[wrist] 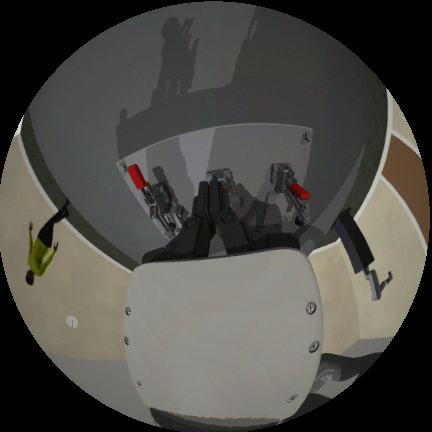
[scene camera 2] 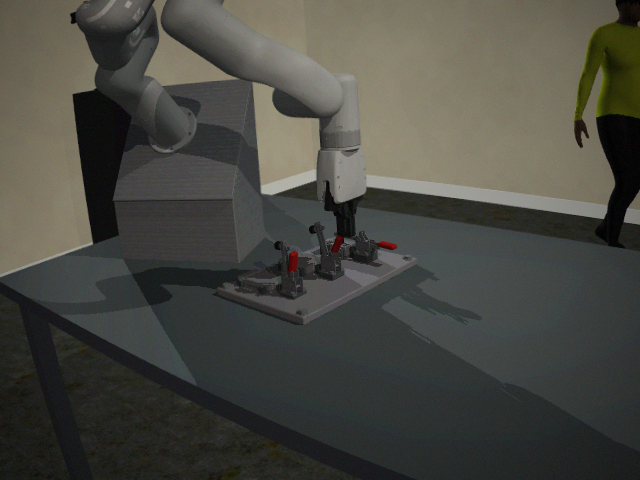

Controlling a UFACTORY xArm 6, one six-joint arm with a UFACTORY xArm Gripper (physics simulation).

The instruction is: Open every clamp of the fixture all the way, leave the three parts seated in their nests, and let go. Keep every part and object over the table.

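Places are measured from the arm's base along level axes (x ahead, y left, z up), in millimetres.
Pixels of known places: gripper, fingertip midpoint: (wrist: 211, 191) (scene camera 2: 346, 235); arm's base at its link origin: (scene camera 2: 173, 130).
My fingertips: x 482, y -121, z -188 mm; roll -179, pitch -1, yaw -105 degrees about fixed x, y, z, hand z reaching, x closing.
Note:
Ahead of a thing's pixels: the offset from my fingertips to its top centre. "spot": to the spot under its first point. Level surfaces: height alone.
The fixture plate {dx -67, dy +15, dz -88 mm} (scene camera 2: 356, 289) (wrist: 250, 145) carries three toggle clamps with red handles. In the scene view the near clamp {spot: dx -63, dy -112, dz -57 mm} (scene camera 2: 292, 281) and the middle clamp {spot: dx -34, dy -6, dz -57 mm} (scene camera 2: 330, 263) have their arms raised and their red handles upright or leaning. The far clamp {dx -7, dy +111, dz -26 mm} (scene camera 2: 364, 249) (wrist: 161, 197) has its arm low and its red handle stretched outward, nearly flat. Grey parts sit beside the clamps; the near part {dx -151, dy -74, dz -72 mm} (scene camera 2: 255, 284) and the middle part {dx -113, dy +29, dz -67 mm} (scene camera 2: 305, 264) show, and the far one is partly hidden. My gripper (scene camera 2: 346, 235) (wrist: 211, 191) is shut and empty, just above the plate between the middle and far clamps.
The plate lies on a dark table {dz -103 mm} (scene camera 2: 392, 372). A large grey box-shaped pedestal (scene camera 2: 175, 227) bears the arm's base behind the fixture. A person in a yellow-green top (scene camera 2: 617, 72) (wrist: 40, 255) stands beyond the table.

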